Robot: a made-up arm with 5 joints.
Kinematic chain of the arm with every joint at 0, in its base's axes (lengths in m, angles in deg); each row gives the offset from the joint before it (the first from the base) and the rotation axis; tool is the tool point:
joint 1: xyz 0 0 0.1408 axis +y
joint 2: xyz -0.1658 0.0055 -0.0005 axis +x
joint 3: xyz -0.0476 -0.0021 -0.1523 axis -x
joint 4: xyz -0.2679 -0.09 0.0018 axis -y
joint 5: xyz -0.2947 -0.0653 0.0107 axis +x
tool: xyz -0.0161 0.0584 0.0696
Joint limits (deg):
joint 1: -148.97..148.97
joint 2: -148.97..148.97
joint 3: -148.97..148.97
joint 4: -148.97..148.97
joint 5: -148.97..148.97
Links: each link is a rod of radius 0.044 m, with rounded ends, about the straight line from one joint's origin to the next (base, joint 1, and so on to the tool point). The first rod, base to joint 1, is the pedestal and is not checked.
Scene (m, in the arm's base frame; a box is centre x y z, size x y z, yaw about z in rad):
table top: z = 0
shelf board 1: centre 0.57 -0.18 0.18 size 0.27 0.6 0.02 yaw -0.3
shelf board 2: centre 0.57 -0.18 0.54 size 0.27 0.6 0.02 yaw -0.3
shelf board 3: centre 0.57 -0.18 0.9 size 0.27 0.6 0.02 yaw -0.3
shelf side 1: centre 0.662 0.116 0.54 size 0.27 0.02 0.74 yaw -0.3
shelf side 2: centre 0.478 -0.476 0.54 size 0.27 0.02 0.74 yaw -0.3
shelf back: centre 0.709 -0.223 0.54 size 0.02 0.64 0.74 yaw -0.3
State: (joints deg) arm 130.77 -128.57 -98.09 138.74 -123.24
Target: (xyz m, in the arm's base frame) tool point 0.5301 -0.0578 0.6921
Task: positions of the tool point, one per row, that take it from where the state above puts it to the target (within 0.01 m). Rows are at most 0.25 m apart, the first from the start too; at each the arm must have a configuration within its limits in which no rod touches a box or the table.
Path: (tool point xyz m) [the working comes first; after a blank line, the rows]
Joints at the target: 95.85 -148.97 3.42 53.53 -148.97
Straight joint move there: touches shelf board 2, shelf side 2.

1: -0.0068 -0.3088 0.4106
2: -0.2056 -0.2422 0.4878
3: -0.3858 -0.1164 0.4925
4: -0.5110 0.0360 0.4521
5: -0.5122 -0.1710 0.4507
6: -0.4121 -0.3590 0.4763
7: -0.2325 -0.4769 0.5245
8: -0.0172 -0.4916 0.5842
9: 0.1795 -0.3974 0.6409
10: 0.3085 -0.2177 0.6802
11: 0.3388 0.0014 0.6921
12: 0.4379 -0.0330 0.7026
13: 0.5301 -0.0578 0.6921

